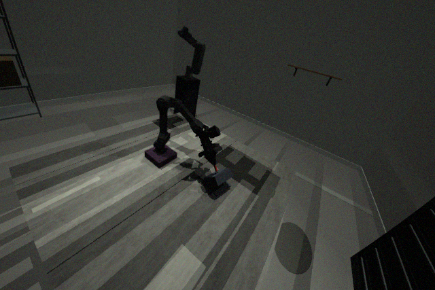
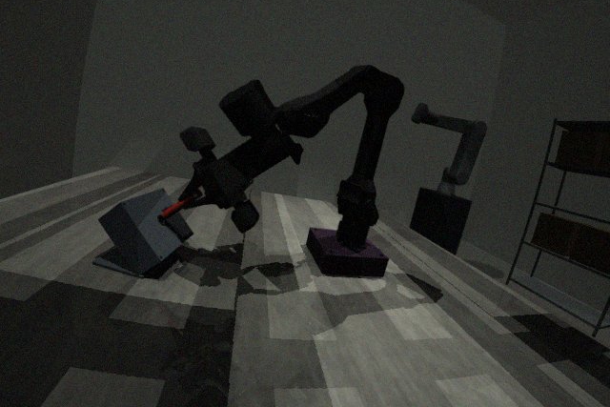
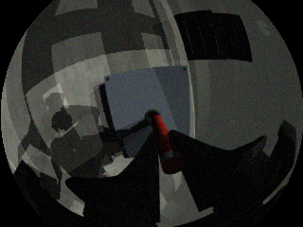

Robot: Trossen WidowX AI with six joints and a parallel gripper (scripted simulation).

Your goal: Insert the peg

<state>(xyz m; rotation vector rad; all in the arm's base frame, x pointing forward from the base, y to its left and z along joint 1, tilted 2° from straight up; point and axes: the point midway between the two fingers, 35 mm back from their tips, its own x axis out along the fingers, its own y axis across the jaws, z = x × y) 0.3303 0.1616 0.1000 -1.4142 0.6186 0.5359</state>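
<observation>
Right now the peg is 10 mm behind my gripper tip and 10 mm above it. From my gripper tip the other things lie so: sloped panel 60 mm below, 50 mm ahead.
</observation>
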